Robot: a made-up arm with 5 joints. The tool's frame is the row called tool.
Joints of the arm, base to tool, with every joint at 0 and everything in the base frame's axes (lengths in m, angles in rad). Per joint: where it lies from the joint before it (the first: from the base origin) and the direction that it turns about. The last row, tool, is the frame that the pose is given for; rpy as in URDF.
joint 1: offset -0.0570 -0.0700 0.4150 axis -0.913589 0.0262 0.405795
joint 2: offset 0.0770 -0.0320 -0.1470 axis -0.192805 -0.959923 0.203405
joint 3: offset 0.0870 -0.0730 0.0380 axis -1 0 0
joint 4: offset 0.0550 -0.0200 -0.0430 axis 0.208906 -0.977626 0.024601
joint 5: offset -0.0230 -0.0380 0.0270 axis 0 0 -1
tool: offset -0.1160 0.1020 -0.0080 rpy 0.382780 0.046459 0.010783
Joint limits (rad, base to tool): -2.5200..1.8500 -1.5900..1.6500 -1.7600..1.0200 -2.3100..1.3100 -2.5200..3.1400
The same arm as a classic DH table. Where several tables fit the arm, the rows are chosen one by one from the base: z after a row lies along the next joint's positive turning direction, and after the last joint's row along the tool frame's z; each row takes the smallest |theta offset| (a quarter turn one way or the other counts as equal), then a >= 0, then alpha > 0; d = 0 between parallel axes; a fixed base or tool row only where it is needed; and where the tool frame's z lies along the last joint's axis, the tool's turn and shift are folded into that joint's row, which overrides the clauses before.
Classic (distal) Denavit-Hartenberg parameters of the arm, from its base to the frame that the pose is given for. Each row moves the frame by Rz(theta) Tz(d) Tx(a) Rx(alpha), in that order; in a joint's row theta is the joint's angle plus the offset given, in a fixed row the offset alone. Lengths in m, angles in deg.
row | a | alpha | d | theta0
base (fixed) | -0.0716 | -66.06 | 0.3906 | 88.36
joint 1 | -0.1056 | 76.49 | -0.0748 | -82.98
joint 2 | 0.0220 | -78.88 | 0.0983 | 24.45
joint 3 | -0.0435 | 102.06 | -0.1535 | -10.52
joint 4 | -0.0304 | 91.41 | 0.0517 | -89.70
joint 5 | -0.1023 | -157.92 | -0.3034 | 4.86
tool (fixed) | 0.0000 | 0.00 | -0.3078 | -7.10
Joint limits (deg, base to tool): -144.39..106.00 -91.10..94.54 -100.84..58.44 -132.35..75.06 -144.39..179.91

